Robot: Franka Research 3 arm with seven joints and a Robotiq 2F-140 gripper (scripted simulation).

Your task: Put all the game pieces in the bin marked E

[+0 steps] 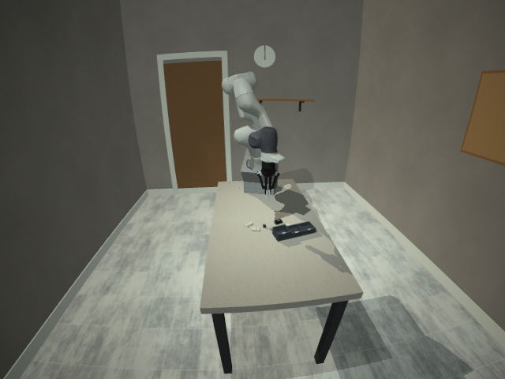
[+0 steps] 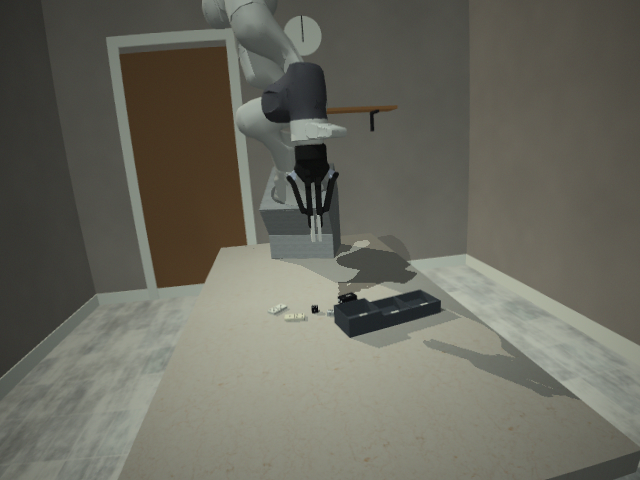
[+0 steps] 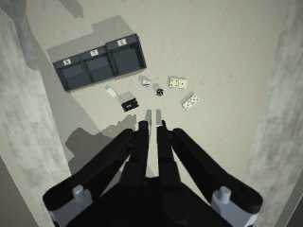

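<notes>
Now: hand 9 cm short of the dark three-part bin, 16 cm to the right of it and 20 cm above it. The rest, counted from my hand: black die 1 cm ahead, 2 cm to the right, 21 cm below; black box 3 cm behind, 7 cm to the left, 21 cm below; white usb stick 13 cm to the left, 22 cm below.
</notes>
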